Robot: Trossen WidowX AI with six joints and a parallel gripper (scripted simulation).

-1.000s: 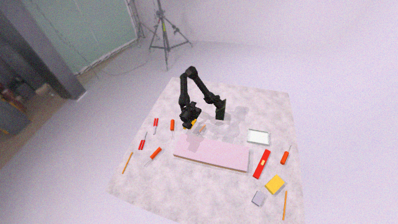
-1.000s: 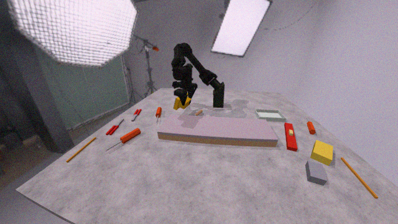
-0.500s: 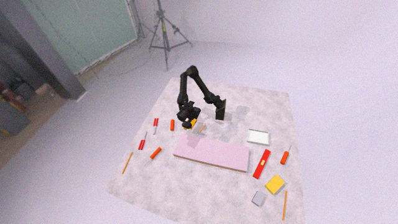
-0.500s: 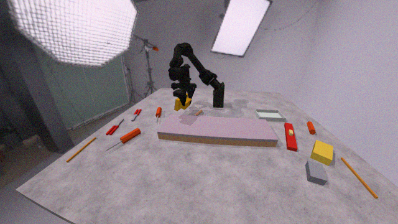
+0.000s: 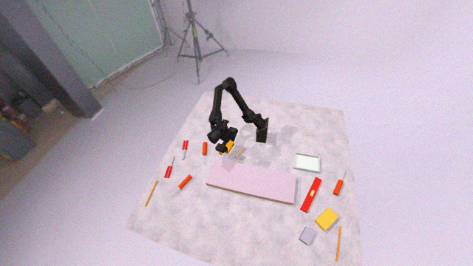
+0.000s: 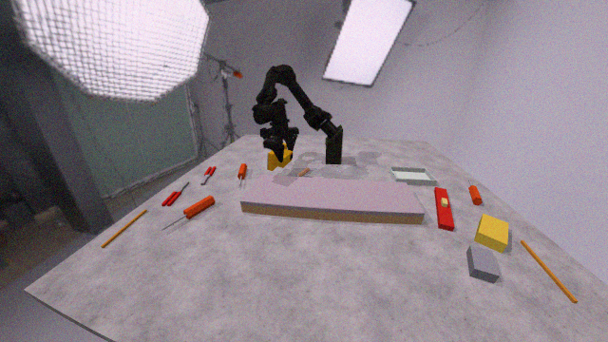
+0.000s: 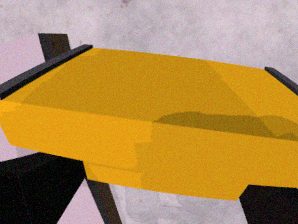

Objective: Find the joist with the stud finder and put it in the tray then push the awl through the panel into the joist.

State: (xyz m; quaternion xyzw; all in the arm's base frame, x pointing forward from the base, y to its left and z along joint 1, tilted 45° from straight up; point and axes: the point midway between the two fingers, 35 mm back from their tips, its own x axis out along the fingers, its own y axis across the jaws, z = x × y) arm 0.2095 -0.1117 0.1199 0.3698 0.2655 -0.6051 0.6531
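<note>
The stud finder lies 2 cm behind my gripper tip. From my gripper tip the other things lie so: awl (1 cm ahead, 5 cm to the left, 7 cm below); then white tray (8 cm behind, 50 cm to the left, 6 cm below); then red level (12 cm ahead, 56 cm to the left, 6 cm below).
</note>
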